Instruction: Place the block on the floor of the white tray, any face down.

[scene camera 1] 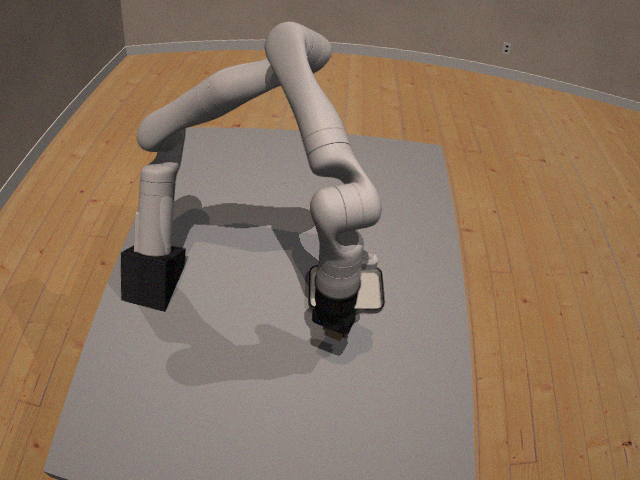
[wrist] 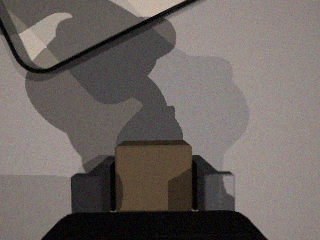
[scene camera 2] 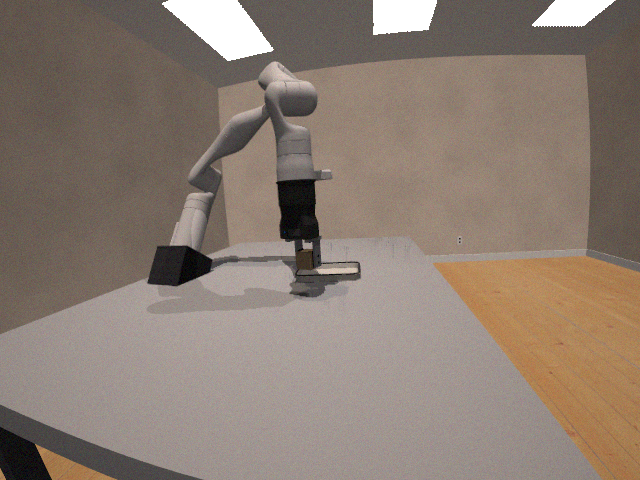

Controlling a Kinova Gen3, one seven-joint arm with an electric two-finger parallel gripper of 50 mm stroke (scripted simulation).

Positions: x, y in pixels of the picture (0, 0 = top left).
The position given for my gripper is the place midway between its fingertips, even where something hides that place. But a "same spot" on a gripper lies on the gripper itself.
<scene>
My gripper shows in scene camera 1, in the wrist view (154, 174) and in scene camera 2. The same spot on my gripper: (scene camera 1: 342, 324) is (scene camera 2: 302, 223).
</scene>
